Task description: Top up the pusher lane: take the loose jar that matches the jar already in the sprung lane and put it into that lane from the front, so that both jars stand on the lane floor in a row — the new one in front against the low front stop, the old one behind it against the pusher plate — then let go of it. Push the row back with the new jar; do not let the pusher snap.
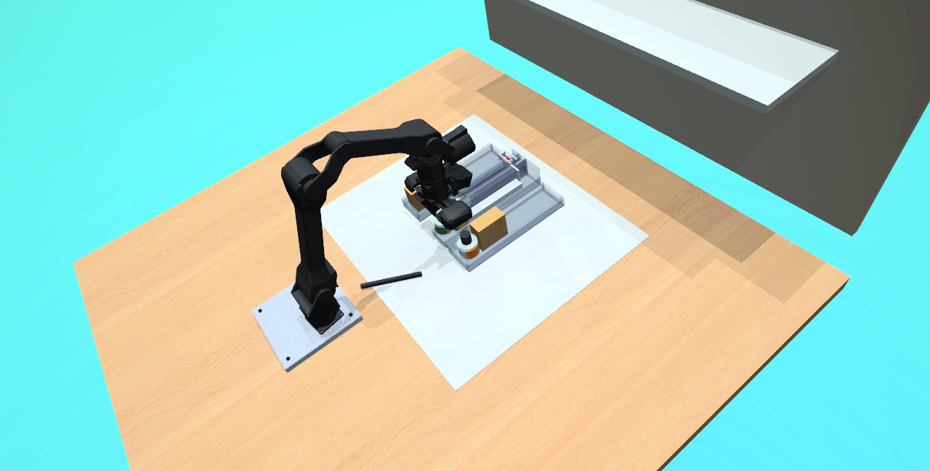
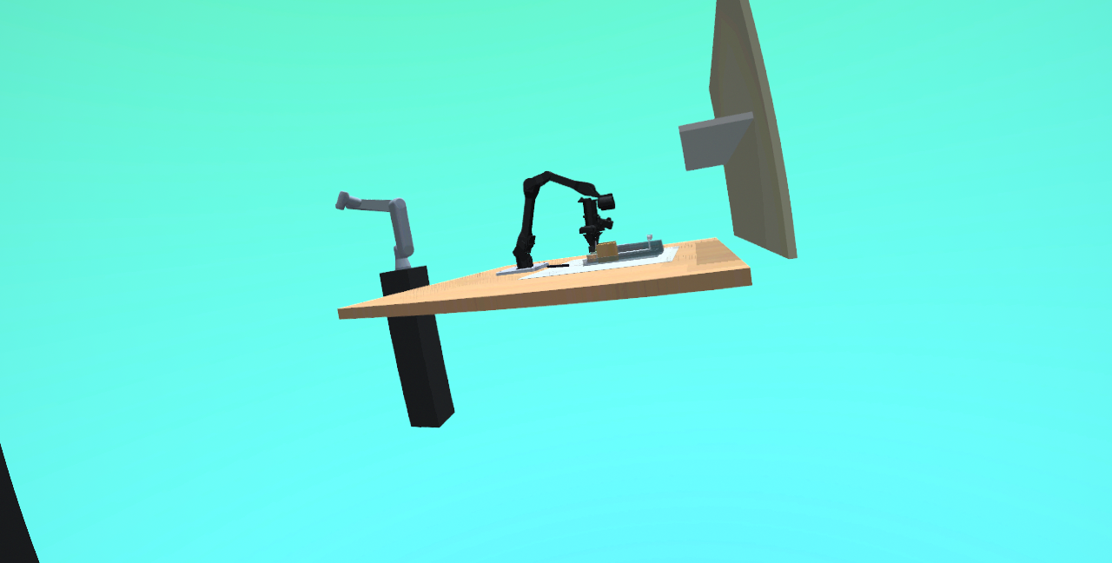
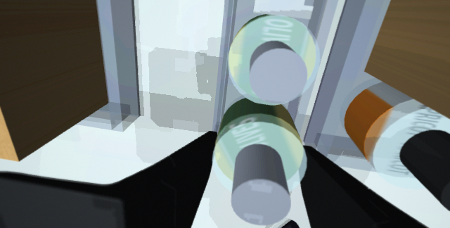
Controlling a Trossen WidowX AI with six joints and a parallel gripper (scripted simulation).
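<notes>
Right now the apricot jar is 8 cm to the right of my gripper tip and 1 cm below it. Also, from my gripper tip: black rod: 17 cm behind, 5 cm below, 1 cm to the left; then shelf: 51 cm ahead, 32 cm above, 7 cm to the right; then pale pusher plate: 15 cm ahead, 1 cm to the left.
</notes>
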